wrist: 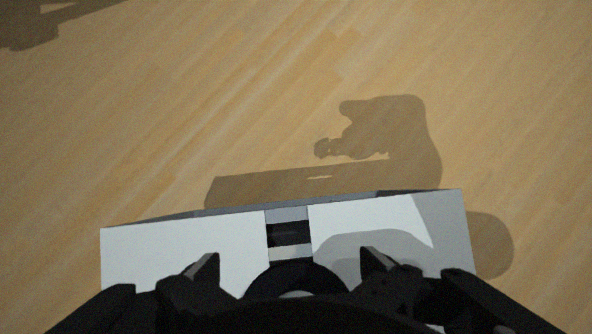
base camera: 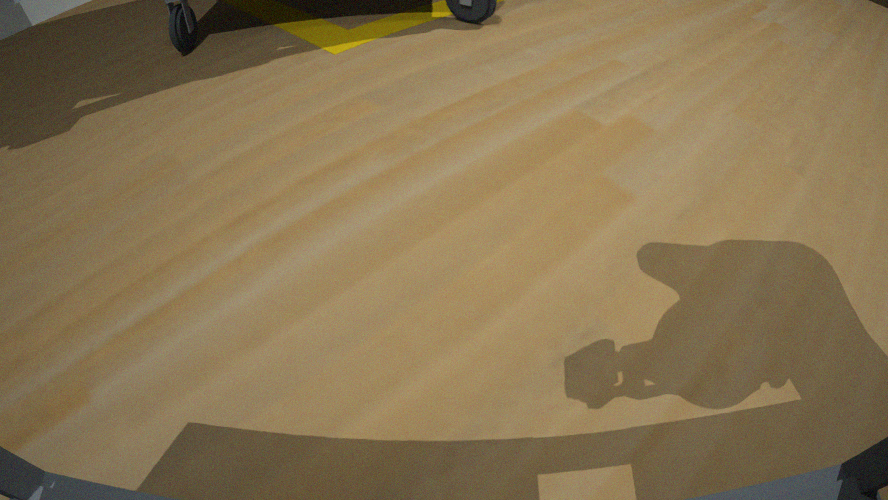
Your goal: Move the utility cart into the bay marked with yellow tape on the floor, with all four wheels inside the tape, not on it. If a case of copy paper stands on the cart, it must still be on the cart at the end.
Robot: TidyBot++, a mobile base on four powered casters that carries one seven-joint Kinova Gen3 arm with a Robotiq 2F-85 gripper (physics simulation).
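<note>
The utility cart shows in part at the top of the base camera view: a left caster wheel and a right caster wheel under its dark, shaded underside. A corner of the yellow tape lies on the floor between these wheels, its two arms running away from the camera. The left wheel stands outside the tape. The right wheel appears at the near, outer edge of the other arm; whether it touches is unclear. The other wheels, the cart's top and any paper case do not show. My gripper is open and empty, above my base, apart from the cart.
The white and grey top of my base shows below the fingers. Wood floor lies between my base and the cart. The shadow of my arm falls ahead at the right. A cart shadow spreads at the upper left.
</note>
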